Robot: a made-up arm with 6 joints. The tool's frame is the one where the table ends. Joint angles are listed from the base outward.
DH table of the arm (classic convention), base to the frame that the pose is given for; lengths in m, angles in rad. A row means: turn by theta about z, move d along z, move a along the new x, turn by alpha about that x. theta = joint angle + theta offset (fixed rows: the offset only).
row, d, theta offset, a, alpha
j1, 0.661, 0, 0.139, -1.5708
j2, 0, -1.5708, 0.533, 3.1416
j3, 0, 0, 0.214, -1.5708
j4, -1.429, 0, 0, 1.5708
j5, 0, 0, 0, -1.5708
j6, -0.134, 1.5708, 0, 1.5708
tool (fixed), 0, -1.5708, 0, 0
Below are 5 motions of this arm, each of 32 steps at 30 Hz.
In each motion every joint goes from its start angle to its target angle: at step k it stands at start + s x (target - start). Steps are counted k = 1, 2, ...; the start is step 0. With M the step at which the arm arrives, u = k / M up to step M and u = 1 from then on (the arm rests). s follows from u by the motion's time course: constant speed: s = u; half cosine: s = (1 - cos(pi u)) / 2; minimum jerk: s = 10 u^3 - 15 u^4 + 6 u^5.
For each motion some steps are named. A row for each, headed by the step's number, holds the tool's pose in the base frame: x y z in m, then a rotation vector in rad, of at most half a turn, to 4 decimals.
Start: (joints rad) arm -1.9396 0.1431 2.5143 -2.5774 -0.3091 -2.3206
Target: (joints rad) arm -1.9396 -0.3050 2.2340 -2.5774 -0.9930 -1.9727
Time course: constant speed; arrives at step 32
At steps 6, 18, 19, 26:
6: 0.4436 1.0636 2.0436 1.8105 0.6435 0.9828
18: 0.5089 1.1898 1.9260 1.6039 0.6779 0.6833
19: 0.5140 1.1996 1.9153 1.5850 0.6814 0.6597
26: 0.5472 1.2647 1.8373 1.4464 0.7082 0.4998

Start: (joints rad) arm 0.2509 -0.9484 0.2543 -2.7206 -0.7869 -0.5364
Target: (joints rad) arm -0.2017 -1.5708 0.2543 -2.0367 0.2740 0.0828
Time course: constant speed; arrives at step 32
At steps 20, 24, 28, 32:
20: -0.6364 0.0328 2.3412 1.6524 -0.6282 1.8950
24: -0.7510 0.0657 2.2780 1.5820 -0.8931 1.7389
28: -0.8607 0.1096 2.2040 1.5025 -1.1490 1.5790
32: -0.9640 0.1641 2.1191 1.4171 -1.3957 1.4162

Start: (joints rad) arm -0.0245 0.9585 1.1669 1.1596 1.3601 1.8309
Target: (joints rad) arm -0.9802 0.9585 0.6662 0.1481 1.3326 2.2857
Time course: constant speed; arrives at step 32
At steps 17, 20, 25, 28, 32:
17: 1.8052 -0.9747 1.2030 -2.6013 -0.7230 -1.2777
20: 1.7132 -1.1469 1.1401 -2.6095 -0.4965 -1.3445
25: 1.5185 -1.4101 1.0320 -2.5942 -0.1043 -1.4500
28: 1.3790 -1.5499 0.9654 -2.5652 0.1384 -1.5080
32: 1.1701 -1.7108 0.8747 -2.5004 0.4680 -1.5771

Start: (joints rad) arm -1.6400 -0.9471 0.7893 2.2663 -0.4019 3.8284
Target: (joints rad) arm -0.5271 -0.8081 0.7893 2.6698 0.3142 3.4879
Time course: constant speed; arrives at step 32
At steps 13, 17, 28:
13: -0.2591 0.6174 2.5246 -0.8692 -1.6201 -0.7616
17: -0.3147 0.5436 2.5399 -0.7477 -1.5542 -0.6647
28: -0.3911 0.3264 2.5723 -0.4423 -1.3463 -0.3735

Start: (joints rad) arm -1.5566 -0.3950 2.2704 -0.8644 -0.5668 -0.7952
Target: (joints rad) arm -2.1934 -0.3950 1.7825 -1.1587 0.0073 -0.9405
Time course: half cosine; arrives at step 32
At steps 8, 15, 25, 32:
8: 0.1657 1.4704 1.8088 -0.5831 -1.0912 0.4065
15: 0.4059 1.3232 2.0040 -0.5231 -1.0961 0.3778
25: 0.6299 1.0132 2.2560 -0.4604 -1.1745 0.3311
32: 0.6602 0.9213 2.3148 -0.4532 -1.2072 0.3194

